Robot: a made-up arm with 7 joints.
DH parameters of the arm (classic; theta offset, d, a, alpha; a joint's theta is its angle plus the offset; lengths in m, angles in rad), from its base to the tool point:
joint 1: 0 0.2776 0 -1.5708
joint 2: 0 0 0 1.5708
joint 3: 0 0.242 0.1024 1.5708
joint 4: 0 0 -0.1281 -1.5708
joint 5: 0 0.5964 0 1.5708
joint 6: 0 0 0.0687 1.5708
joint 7: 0 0 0 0
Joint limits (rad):
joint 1: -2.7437..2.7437
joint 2: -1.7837..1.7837
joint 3: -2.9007..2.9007
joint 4: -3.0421..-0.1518
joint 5: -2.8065..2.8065
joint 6: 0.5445..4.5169
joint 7: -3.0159..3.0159
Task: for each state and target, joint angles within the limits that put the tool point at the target. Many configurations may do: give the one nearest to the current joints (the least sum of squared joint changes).
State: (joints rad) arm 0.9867 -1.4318 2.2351 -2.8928 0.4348 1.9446 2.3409
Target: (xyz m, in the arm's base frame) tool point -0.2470 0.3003 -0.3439
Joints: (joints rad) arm 0.8235 -1.6467 2.6021 -2.1703 0.4051 1.9554 2.3409
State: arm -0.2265 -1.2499 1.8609 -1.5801 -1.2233 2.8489 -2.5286
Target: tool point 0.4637 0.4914 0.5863
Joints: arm -0.7275 -1.0380 1.0969 -1.9704 -1.2498 2.8690 -2.5286
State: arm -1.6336 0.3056 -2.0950 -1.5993 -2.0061 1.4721 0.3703
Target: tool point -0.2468 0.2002 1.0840
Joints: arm -1.6647 0.8105 -2.7688 -1.4901 -1.9979 1.3982 0.3703
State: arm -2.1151 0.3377 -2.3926 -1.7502 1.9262 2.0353 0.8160
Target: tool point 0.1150 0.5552 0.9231
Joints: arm -2.3242 0.3710 -2.6960 -1.4696 1.9047 2.0178 0.8160
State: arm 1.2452 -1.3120 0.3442 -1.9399 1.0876 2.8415 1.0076
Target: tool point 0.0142 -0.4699 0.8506
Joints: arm 0.8322 -1.7837 -0.3884 -1.8797 1.1976 3.2773 1.0076
